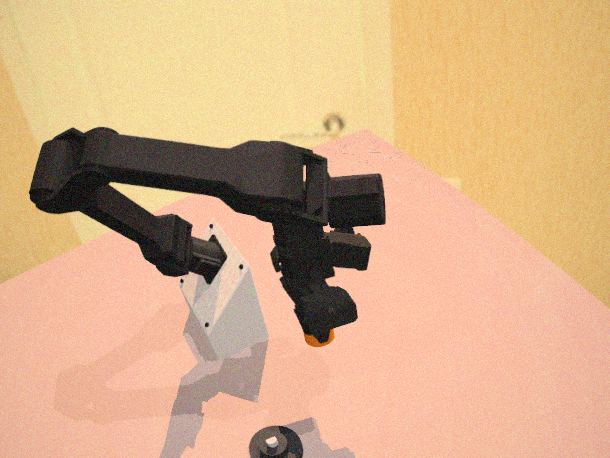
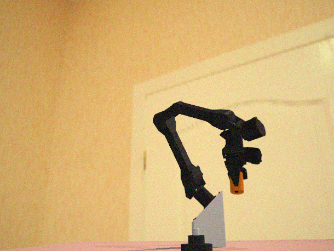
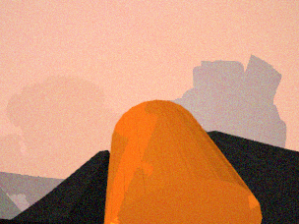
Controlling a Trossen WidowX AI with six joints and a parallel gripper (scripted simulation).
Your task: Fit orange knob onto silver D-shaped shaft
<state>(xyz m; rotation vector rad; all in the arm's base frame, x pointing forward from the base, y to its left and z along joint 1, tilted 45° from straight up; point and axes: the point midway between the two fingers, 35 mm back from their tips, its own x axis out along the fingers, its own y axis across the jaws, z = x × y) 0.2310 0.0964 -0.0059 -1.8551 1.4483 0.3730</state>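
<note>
My gripper tip is 10 mm past the orange knob and 30 mm below it. The rest, counted from my gripper tip: round pedestal (70 mm ahead, 130 mm to the right, 140 mm below).
</note>
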